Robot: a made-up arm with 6 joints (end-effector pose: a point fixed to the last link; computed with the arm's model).
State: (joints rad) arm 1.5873 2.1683 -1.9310 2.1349 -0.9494 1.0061
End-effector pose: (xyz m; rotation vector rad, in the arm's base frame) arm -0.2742 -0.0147 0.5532 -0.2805 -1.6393 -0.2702
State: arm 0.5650 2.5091 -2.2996 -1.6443 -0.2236 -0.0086
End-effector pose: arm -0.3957 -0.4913 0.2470 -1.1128 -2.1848 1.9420
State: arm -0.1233 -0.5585 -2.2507 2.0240 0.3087 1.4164
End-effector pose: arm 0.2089 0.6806 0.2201 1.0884 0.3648 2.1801
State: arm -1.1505 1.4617 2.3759 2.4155 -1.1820 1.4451
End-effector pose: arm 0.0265 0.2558 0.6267 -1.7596 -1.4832 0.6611
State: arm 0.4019 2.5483 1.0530 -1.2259 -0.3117 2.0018
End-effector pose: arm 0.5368 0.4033 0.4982 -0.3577 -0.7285 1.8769
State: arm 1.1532 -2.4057 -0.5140 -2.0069 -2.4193 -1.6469
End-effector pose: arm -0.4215 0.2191 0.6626 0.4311 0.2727 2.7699
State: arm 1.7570 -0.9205 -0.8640 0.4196 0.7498 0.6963
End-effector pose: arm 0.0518 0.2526 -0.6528 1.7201 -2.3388 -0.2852
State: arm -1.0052 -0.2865 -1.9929 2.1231 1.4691 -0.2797
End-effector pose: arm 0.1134 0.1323 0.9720 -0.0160 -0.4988 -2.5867
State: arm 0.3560 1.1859 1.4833 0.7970 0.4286 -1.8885
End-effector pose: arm 0.0081 0.8567 0.4622 0.3455 -0.6635 0.1526
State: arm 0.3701 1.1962 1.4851 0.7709 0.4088 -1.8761
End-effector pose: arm 0.0011 0.8617 0.4459 0.3181 -0.6888 0.1714
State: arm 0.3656 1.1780 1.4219 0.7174 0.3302 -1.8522
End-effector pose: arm -0.0389 0.8580 0.4748 0.3516 -0.7080 0.2323
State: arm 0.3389 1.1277 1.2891 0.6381 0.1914 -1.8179
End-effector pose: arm -0.1082 0.8325 0.5526 0.4499 -0.7325 0.3257
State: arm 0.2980 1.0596 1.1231 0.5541 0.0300 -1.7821
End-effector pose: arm -0.1783 0.7778 0.6517 0.5791 -0.7702 0.4127
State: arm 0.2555 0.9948 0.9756 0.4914 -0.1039 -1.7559
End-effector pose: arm -0.2246 0.7107 0.7383 0.6993 -0.8046 0.4653
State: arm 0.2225 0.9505 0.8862 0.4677 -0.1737 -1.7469
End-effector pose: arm -0.2429 0.6581 0.7952 0.7872 -0.8111 0.4857
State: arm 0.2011 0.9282 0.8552 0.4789 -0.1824 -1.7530
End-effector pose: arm -0.2428 0.6290 0.8264 0.8435 -0.7874 0.4888
